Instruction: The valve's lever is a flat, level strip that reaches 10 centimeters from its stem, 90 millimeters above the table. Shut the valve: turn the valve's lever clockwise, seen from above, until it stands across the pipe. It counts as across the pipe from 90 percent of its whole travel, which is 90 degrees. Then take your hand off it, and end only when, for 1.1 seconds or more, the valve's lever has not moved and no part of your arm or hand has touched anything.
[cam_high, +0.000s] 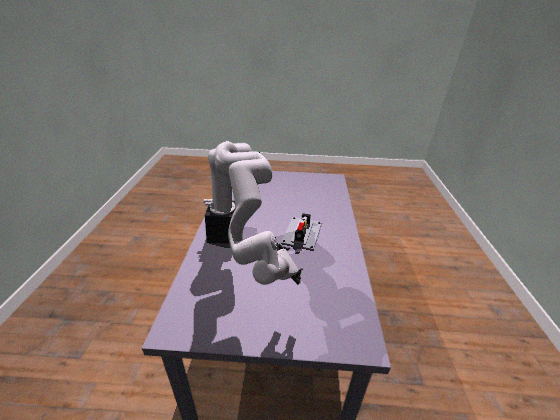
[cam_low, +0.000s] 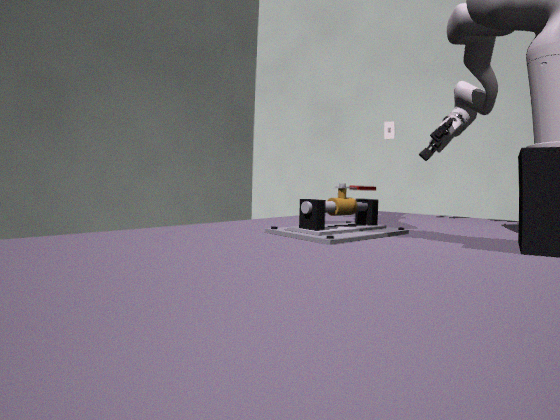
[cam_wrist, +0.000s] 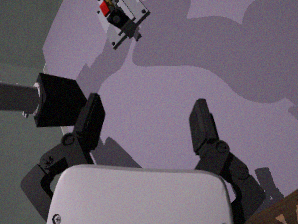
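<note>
The red lever lies 8 cm ahead of my hand, 42 cm to the left of it and 13 cm below it.
</note>
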